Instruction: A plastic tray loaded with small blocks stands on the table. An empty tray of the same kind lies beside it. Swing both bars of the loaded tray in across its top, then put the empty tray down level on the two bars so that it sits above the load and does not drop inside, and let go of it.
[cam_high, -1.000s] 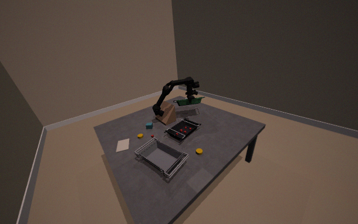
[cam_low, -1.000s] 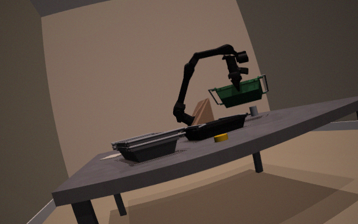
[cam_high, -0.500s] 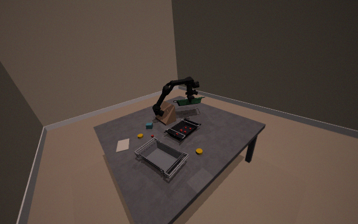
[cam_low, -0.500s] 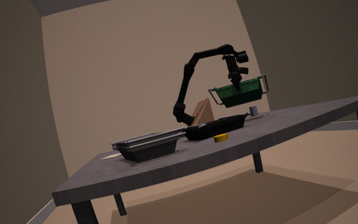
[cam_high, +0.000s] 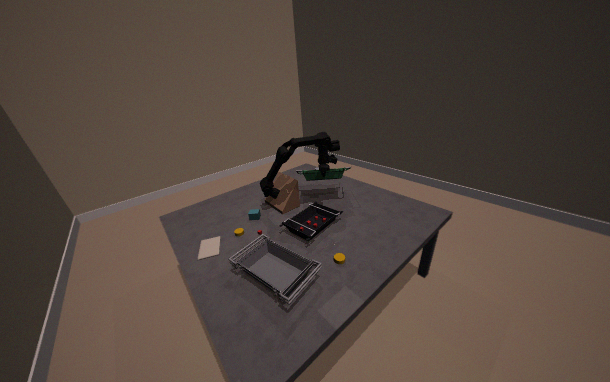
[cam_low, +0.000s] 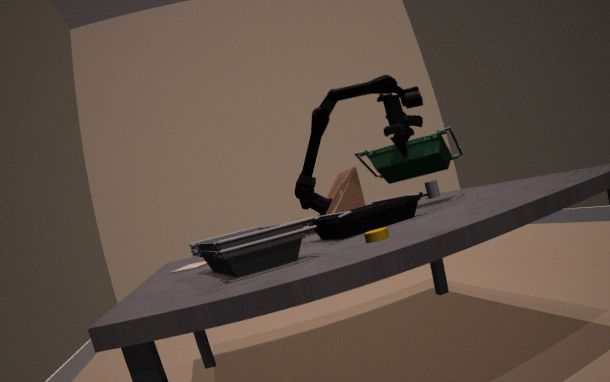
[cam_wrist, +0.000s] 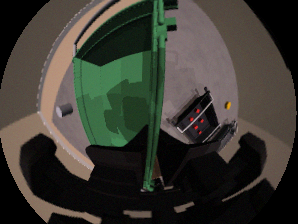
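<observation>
Right now my gripper tip is 60 mm past the green tray and 50 mm to the right of it. Also, from my gripper tip: pale card: 750 mm to the right, 170 mm below, 90 mm behind; then teal cube: 440 mm to the right, 160 mm behind, 150 mm below; then grey cylinder: 340 mm behind, 260 mm to the left, 140 mm below.
</observation>
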